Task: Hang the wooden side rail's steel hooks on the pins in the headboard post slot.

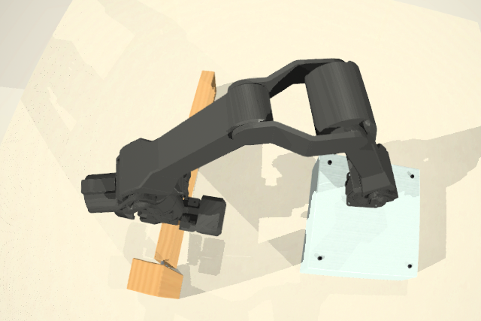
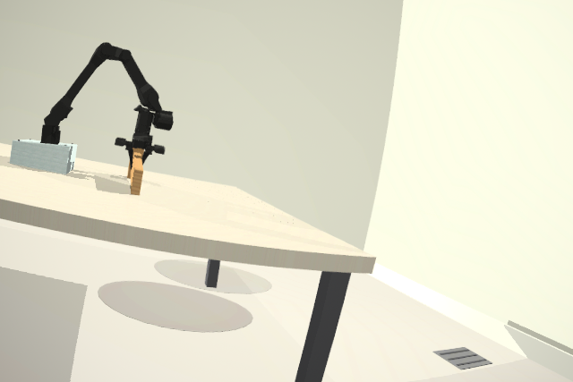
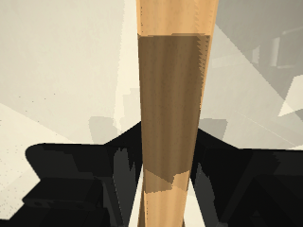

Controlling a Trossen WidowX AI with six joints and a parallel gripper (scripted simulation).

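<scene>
Now: gripper tip 1 cm short of the headboard post, 12 cm to the right of it and 4 cm below it.
</scene>
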